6 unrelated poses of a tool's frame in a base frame.
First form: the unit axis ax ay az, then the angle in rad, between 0 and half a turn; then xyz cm.
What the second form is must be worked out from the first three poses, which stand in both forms.
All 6 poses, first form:
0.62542, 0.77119, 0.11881, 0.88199, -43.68, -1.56, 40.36
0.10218, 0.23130, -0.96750, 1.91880, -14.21, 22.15, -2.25
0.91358, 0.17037, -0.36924, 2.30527, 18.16, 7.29, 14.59
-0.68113, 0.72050, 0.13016, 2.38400, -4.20, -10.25, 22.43
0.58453, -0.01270, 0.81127, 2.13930, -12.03, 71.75, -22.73
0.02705, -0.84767, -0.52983, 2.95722, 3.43, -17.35, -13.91
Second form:
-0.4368, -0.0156, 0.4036, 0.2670, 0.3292, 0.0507, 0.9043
-0.1421, 0.2215, -0.0225, 0.0837, 0.1894, -0.7922, 0.5740
0.1816, 0.0729, 0.1459, 0.8349, 0.1557, -0.3374, 0.4061
-0.0420, -0.1025, 0.2243, -0.6328, 0.6694, 0.1209, 0.3698
-0.1203, 0.7175, -0.2273, 0.5127, -0.0111, 0.7115, 0.4804
0.0343, -0.1735, -0.1391, 0.0269, -0.8441, -0.5276, 0.0921

